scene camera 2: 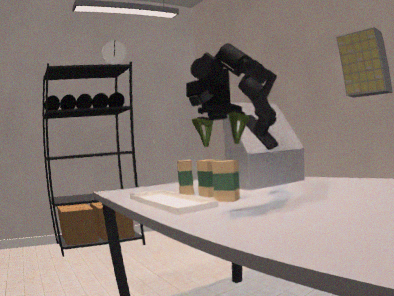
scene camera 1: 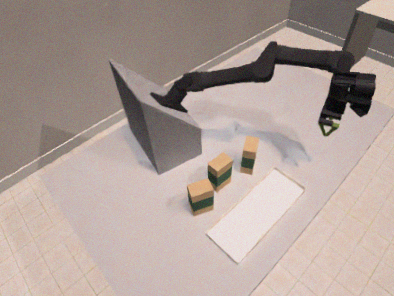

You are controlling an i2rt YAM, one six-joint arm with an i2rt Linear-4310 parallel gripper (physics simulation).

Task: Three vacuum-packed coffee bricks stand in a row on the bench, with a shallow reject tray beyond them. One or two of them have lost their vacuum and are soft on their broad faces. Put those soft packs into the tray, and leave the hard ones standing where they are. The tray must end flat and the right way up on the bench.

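Places are measured from the arm's base along level axes (x ahead, y left, z up), in centimetres.
Where they show: gripper, between the fingertips: (scene camera 2: 221,145) (scene camera 1: 328,127); arm's base, origin of its link: (scene camera 2: 259,132) (scene camera 1: 169,104).
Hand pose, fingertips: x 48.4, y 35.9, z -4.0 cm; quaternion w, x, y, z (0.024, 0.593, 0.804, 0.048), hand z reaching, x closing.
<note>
Things, the pixels of their centre, and the offset from my fingertips. Level surfaces: height alone.
- bench, height of its surface: dz -19.7 cm
- middle brick, middle of its body: (scene camera 1: 219,173) (scene camera 2: 208,178) dx -20.1, dy -36.6, dz -12.7 cm
- last brick, middle of its body: (scene camera 1: 200,198) (scene camera 2: 185,177) dx -17.2, dy -49.2, dz -12.7 cm
- shallow white tray, middle of its body: (scene camera 2: 168,200) (scene camera 1: 258,210) dx -1.4, dy -35.4, dz -18.6 cm
Three tan coffee bricks with green bands stand upright and apart in a row on the bench (scene camera 1: 125,225) (scene camera 2: 310,215). The one nearest the tray's far end in scene camera 1 (scene camera 1: 249,156) is the right one in scene camera 2 (scene camera 2: 226,181); the middle brick (scene camera 1: 220,172) (scene camera 2: 205,178) and the last brick (scene camera 1: 201,198) (scene camera 2: 185,177) follow. Softness cannot be told from these views. The shallow white tray (scene camera 1: 255,215) (scene camera 2: 172,201) lies flat, right way up, with no brick in it. My gripper (scene camera 1: 327,134) (scene camera 2: 221,143) is open and empty, high above the bench, with green fingers pointing down.
A grey block with a sloped face (scene camera 1: 175,135) (scene camera 2: 275,167) carries the arm's base, behind the row. The bench edge (scene camera 2: 200,246) runs past the tray's outer side. A black shelf rack (scene camera 2: 87,111) stands beyond the bench by the wall.
</note>
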